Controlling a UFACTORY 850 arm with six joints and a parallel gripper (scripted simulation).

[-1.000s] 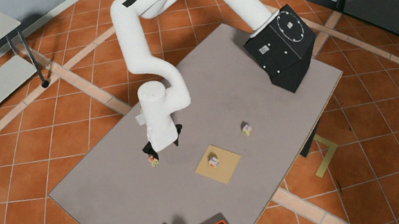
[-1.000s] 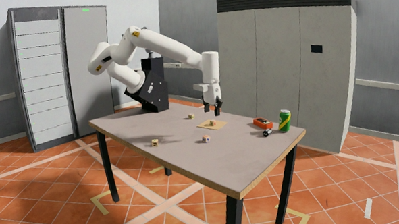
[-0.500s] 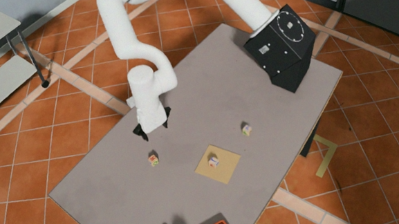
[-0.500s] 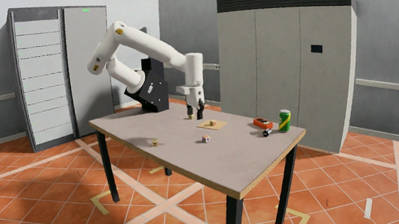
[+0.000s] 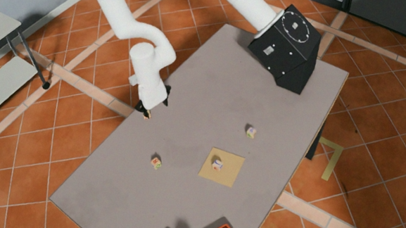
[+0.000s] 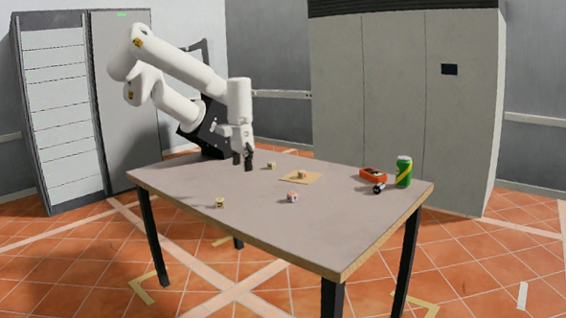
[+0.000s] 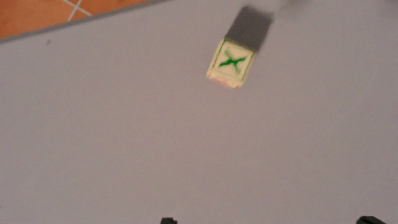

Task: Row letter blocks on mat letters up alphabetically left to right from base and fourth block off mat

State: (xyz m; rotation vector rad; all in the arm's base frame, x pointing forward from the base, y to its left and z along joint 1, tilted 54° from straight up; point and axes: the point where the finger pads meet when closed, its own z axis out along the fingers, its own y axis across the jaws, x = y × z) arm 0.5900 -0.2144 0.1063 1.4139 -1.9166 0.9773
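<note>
My hand is 32 cm to the right of the tan mat, 13 cm above it and 3 cm short of it. The rest, counted from my hand: green can 45 cm to the left, 45 cm ahead, 7 cm below; orange multimeter 47 cm to the left, 31 cm ahead, 12 cm below; small black device 39 cm ahead, 35 cm to the left, 12 cm below.
</note>
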